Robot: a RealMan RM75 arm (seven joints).
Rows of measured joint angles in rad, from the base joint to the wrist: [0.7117, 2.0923, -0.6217, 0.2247, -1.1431, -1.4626, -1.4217]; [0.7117, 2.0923, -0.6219, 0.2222, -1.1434, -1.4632, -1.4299]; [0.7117, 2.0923, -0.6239, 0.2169, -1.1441, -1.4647, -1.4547]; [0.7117, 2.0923, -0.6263, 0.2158, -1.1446, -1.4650, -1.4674]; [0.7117, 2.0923, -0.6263, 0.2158, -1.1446, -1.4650, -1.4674]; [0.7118, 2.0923, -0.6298, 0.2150, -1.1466, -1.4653, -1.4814]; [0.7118, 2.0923, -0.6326, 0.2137, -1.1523, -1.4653, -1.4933]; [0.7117, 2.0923, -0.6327, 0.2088, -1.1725, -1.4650, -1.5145]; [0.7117, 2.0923, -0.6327, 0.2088, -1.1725, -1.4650, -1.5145]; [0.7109, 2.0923, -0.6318, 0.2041, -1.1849, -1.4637, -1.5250]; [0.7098, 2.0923, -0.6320, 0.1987, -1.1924, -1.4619, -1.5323]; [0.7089, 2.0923, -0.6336, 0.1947, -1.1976, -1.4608, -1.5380]
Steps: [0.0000, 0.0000, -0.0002, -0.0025, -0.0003, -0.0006, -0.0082]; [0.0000, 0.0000, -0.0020, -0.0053, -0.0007, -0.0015, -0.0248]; [0.0000, 0.0000, -0.0024, -0.0011, -0.0005, -0.0003, -0.0127]; [0.0000, 0.0000, 0.0000, 0.0000, 0.0000, 0.0000, 0.0000]; [0.0001, 0.0000, -0.0035, -0.0008, -0.0020, -0.0003, -0.0140]; [0.0000, 0.0000, -0.0028, -0.0013, -0.0057, 0.0000, -0.0119]; [-0.0001, 0.0000, -0.0001, -0.0049, -0.0202, 0.0003, -0.0212]; [0.0000, 0.0000, 0.0000, 0.0000, 0.0000, 0.0000, 0.0000]; [-0.0008, 0.0000, 0.0009, -0.0047, -0.0124, 0.0013, -0.0105]; [-0.0011, 0.0000, -0.0002, -0.0054, -0.0075, 0.0018, -0.0073]; [-0.0009, 0.0000, -0.0016, -0.0040, -0.0052, 0.0011, -0.0057]
